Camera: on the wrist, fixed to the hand. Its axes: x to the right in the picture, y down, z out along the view.
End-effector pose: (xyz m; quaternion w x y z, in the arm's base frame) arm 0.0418 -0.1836 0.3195 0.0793 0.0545 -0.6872 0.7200
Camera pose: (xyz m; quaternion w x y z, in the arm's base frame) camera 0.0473 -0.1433 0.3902 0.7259 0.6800 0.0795 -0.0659
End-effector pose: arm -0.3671 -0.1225 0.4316 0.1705 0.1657 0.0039 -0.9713
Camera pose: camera -0.3876 -0.0553 0.3902 0.9766 -0.0110 -0.1421 0.1614
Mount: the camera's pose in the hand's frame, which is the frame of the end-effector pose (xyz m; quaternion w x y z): 0.0094 -0.0721 -0.0369 0.0074 -0.0263 -0.0120 0.9996
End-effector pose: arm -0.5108 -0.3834 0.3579 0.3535 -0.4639 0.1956 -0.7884
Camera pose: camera -0.5730 -0.3425 0.3912 0.7808 0.1733 0.4816 0.3582
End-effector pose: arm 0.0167 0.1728 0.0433 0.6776 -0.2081 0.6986 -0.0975
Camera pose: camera -0.0082 0.0990 0.0673 0.1054 0.6778 0.2076 0.6974
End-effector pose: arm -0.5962 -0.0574 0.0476 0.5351 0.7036 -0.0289 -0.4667
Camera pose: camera -0.5986 -0.0050 -0.0148 0.4886 -0.0434 -0.6976 0.5222
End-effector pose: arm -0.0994 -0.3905 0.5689 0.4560 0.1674 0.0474 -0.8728
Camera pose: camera -0.1537 -0.3474 0.5260 0.8808 0.0262 -0.1495 0.4486
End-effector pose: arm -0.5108 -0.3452 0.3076 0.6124 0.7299 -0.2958 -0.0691
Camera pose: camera -0.4610 -0.3132 0.2515 0.0892 -0.3072 -0.7373 0.5951
